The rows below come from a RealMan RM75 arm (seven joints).
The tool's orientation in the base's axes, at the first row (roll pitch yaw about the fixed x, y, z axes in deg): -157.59, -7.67, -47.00
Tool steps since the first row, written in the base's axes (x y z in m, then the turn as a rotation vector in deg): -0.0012, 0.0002, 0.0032, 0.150, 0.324, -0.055; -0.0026, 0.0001, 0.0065, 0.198, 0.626, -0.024; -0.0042, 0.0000, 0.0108, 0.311, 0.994, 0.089; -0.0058, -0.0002, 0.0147, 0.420, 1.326, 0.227; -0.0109, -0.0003, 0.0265, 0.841, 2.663, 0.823
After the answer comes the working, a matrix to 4 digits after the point.
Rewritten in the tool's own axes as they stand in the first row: -0.0005, -0.0006, -0.0033, -0.141, -0.292, 0.160; -0.0010, -0.0009, -0.0069, -0.323, -0.536, 0.200; -0.0014, -0.0014, -0.0114, -0.498, -0.897, 0.200; -0.0018, -0.0017, -0.0156, -0.647, -1.241, 0.170; -0.0036, -0.0028, -0.0283, -1.252, -2.628, 0.003
The tool's axes in the first row as the columns of a matrix, in the base's axes (rounded; the answer above uses it unrounded):
0.6759, -0.6414, 0.3630
-0.7248, -0.6677, 0.1698
0.1335, -0.3778, -0.9162

